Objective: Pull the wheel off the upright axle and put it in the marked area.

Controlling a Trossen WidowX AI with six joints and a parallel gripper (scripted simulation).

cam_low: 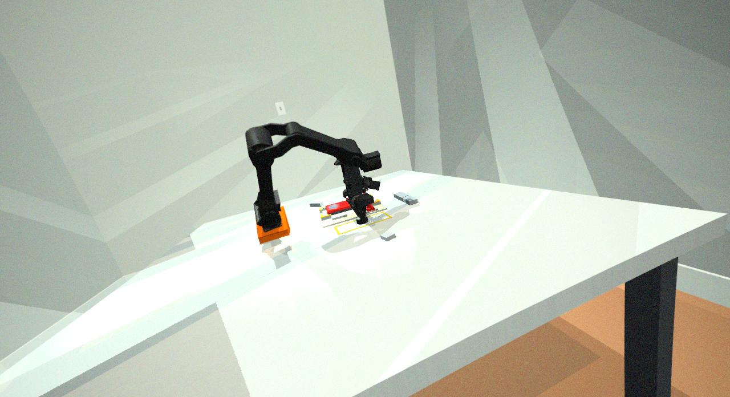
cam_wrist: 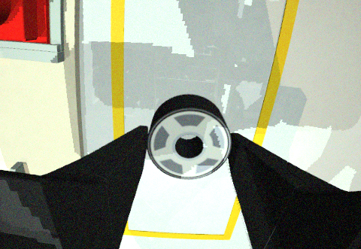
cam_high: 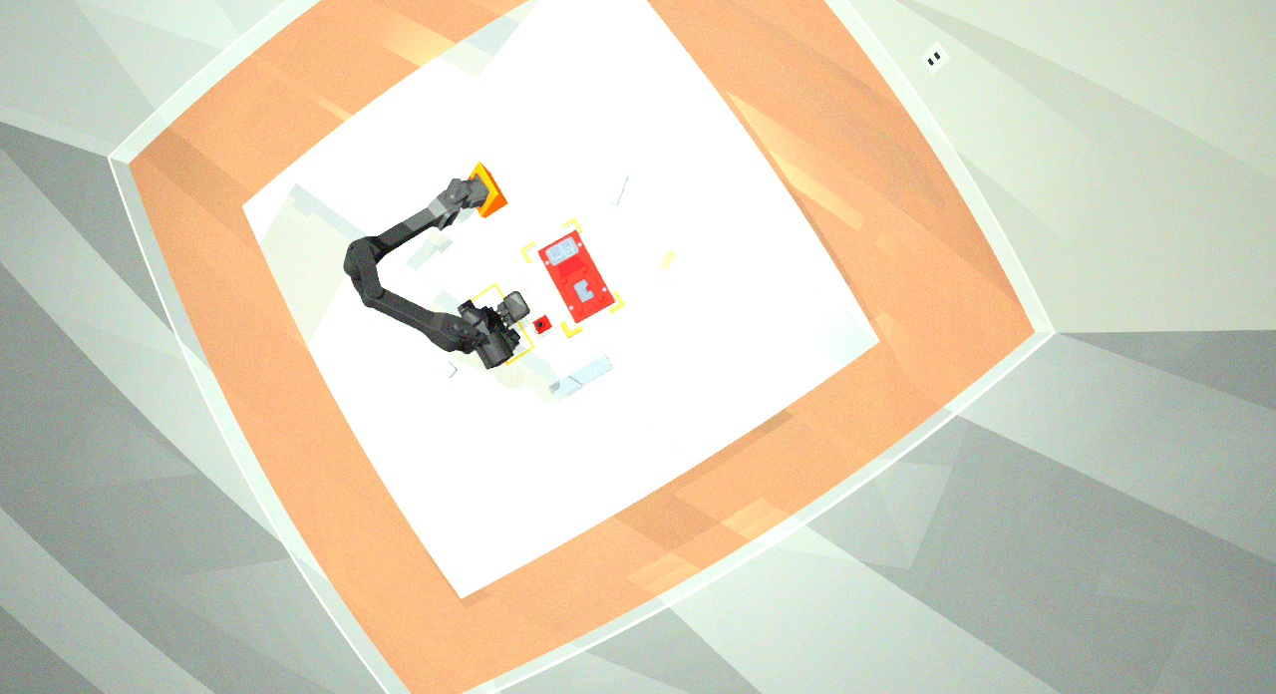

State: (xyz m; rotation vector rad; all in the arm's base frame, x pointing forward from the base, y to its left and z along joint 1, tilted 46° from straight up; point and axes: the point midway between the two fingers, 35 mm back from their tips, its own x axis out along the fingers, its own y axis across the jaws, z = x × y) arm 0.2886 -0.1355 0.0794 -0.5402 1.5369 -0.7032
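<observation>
Right now my gripper tip is right at the wheel. From my gripper tip the other things lie so: small grey block 180 mm to the right, 10 mm ahead.
</observation>
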